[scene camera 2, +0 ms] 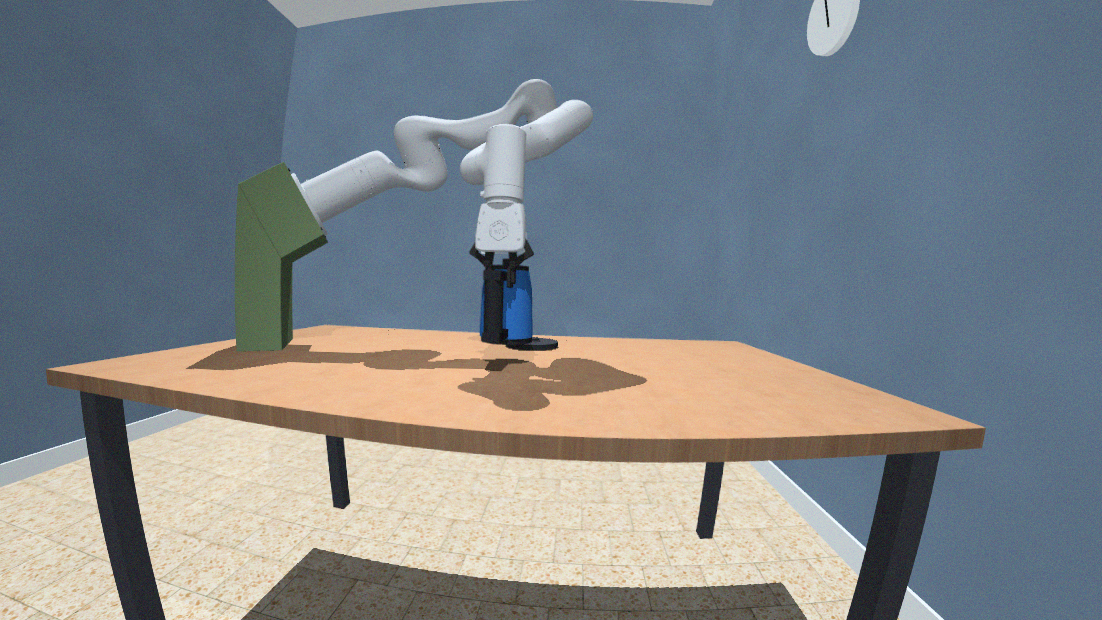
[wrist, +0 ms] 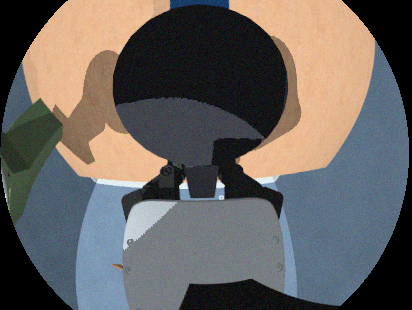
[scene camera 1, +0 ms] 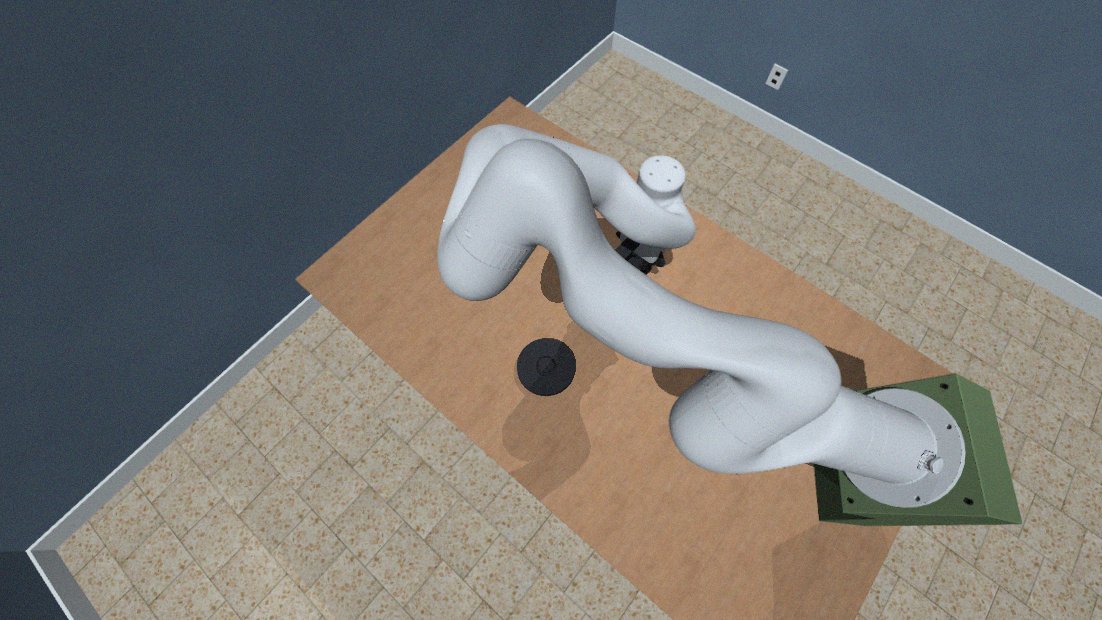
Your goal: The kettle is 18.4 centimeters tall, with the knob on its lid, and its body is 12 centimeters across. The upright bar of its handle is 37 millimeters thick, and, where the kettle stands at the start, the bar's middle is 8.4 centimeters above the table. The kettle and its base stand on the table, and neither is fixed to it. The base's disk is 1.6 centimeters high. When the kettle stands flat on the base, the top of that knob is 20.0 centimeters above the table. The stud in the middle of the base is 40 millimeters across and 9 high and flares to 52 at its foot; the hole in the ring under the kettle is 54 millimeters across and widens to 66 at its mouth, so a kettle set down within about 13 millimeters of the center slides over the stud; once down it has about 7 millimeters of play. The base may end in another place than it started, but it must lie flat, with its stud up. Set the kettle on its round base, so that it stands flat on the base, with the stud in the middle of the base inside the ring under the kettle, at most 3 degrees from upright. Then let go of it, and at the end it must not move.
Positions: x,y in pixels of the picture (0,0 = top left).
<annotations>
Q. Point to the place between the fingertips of the gripper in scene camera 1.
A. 635,263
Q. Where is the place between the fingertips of the gripper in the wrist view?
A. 201,144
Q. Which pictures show the gripper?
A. Scene camera 2, the wrist view and scene camera 1: all of them.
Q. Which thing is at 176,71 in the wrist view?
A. A blue kettle.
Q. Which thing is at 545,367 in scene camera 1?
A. A black round base.
</annotations>
